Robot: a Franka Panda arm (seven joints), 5 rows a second.
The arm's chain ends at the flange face. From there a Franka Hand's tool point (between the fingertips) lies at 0.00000 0.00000 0.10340 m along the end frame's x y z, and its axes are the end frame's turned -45 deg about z.
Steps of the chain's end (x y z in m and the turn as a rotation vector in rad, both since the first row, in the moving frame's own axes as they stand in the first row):
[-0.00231, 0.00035, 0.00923, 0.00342, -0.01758, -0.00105]
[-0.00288, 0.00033, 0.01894, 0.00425, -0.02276, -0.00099]
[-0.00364, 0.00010, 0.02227, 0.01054, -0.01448, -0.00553]
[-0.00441, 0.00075, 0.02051, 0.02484, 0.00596, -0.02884]
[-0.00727, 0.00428, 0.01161, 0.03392, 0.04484, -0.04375]
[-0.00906, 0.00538, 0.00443, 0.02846, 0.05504, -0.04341]
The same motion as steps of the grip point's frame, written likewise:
[-0.00292, -0.00292, 0.00921, 0.01485, -0.01001, -0.00105]
[-0.00362, -0.00378, 0.01891, 0.01910, -0.01309, -0.00099]
[-0.00294, -0.00433, 0.02225, 0.01769, -0.00279, -0.00553]
[-0.00142, -0.00400, 0.02048, 0.01335, 0.02178, -0.02884]
[-0.00240, -0.00144, 0.01145, -0.00772, 0.05569, -0.04375]
[-0.00407, -0.00079, 0.00423, -0.01879, 0.05904, -0.04341]

